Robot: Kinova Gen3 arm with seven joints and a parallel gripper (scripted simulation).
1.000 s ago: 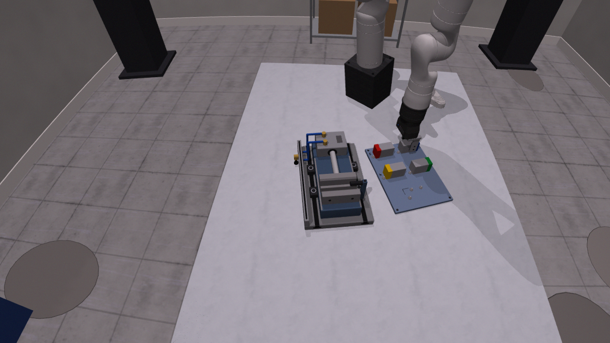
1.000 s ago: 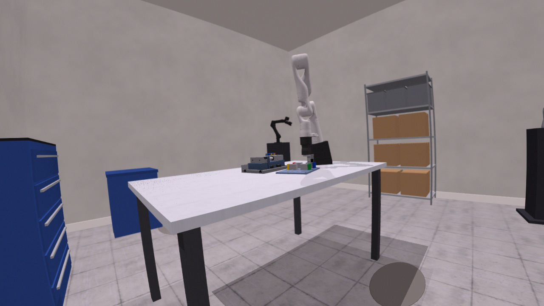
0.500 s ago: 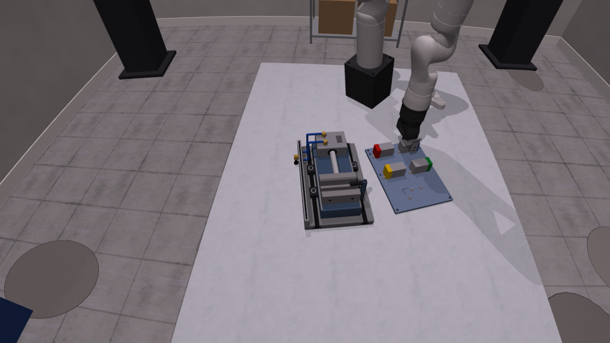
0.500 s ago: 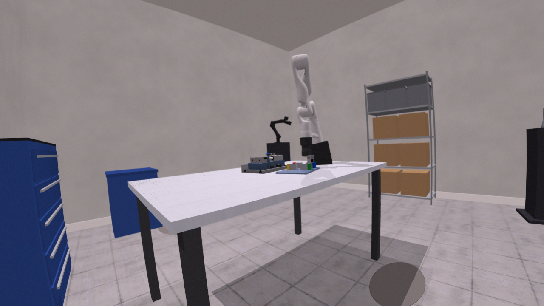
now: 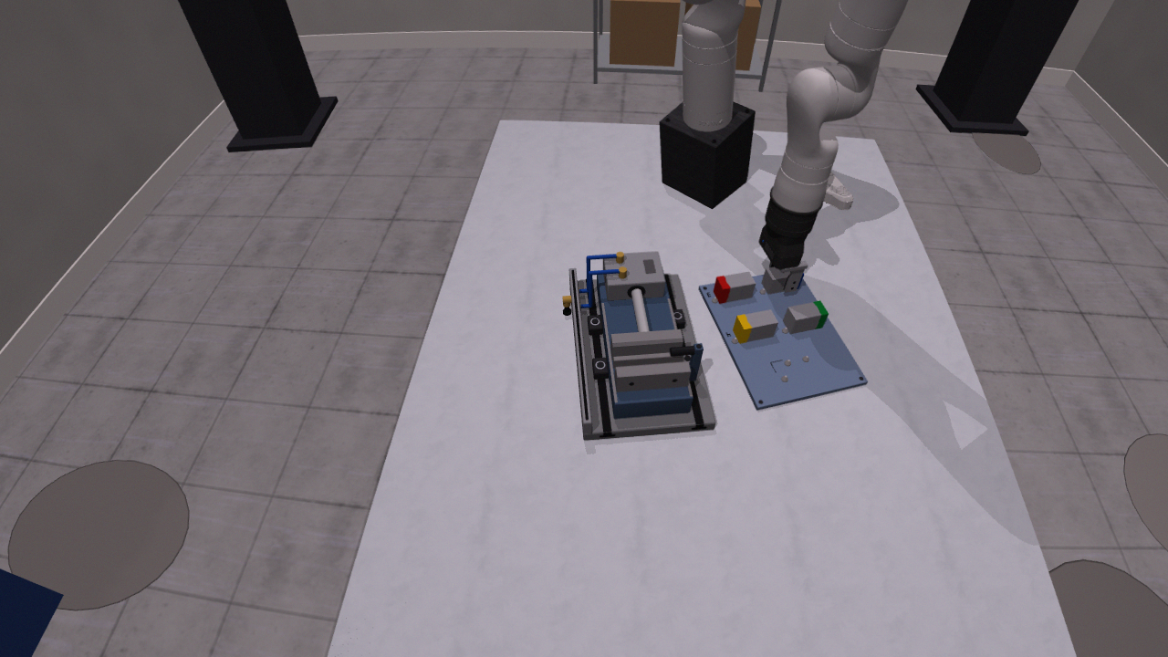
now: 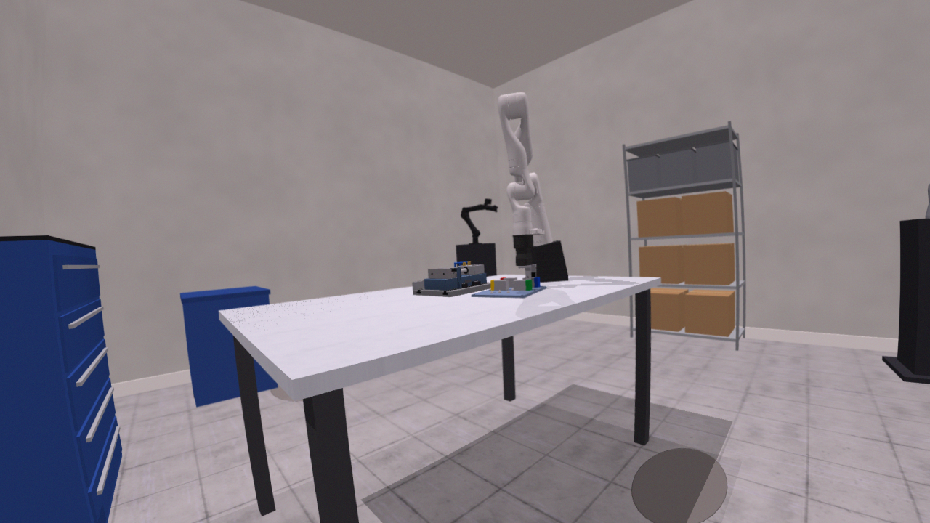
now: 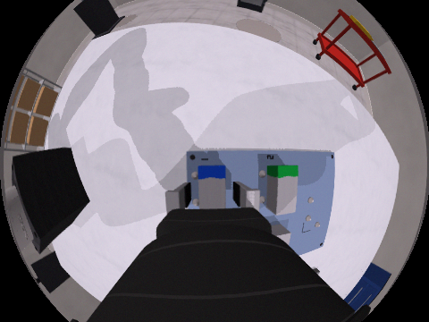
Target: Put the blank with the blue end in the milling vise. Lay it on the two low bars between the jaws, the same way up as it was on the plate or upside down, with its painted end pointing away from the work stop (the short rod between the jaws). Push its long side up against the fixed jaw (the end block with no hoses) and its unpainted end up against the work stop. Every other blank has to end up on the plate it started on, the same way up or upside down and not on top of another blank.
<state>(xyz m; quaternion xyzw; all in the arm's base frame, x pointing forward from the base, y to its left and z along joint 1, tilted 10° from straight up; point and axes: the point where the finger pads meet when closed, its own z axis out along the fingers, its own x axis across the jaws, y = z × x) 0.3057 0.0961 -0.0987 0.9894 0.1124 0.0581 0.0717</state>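
Now: the blue-ended blank 2 cm below my hand. From my hand the other things lie so: red-ended blank: 2 cm ahead, 9 cm to the right, 2 cm below; then blue plate: 10 cm ahead, 2 cm to the right, 4 cm below; then green-ended blank: 9 cm ahead, 2 cm to the left, 2 cm below.
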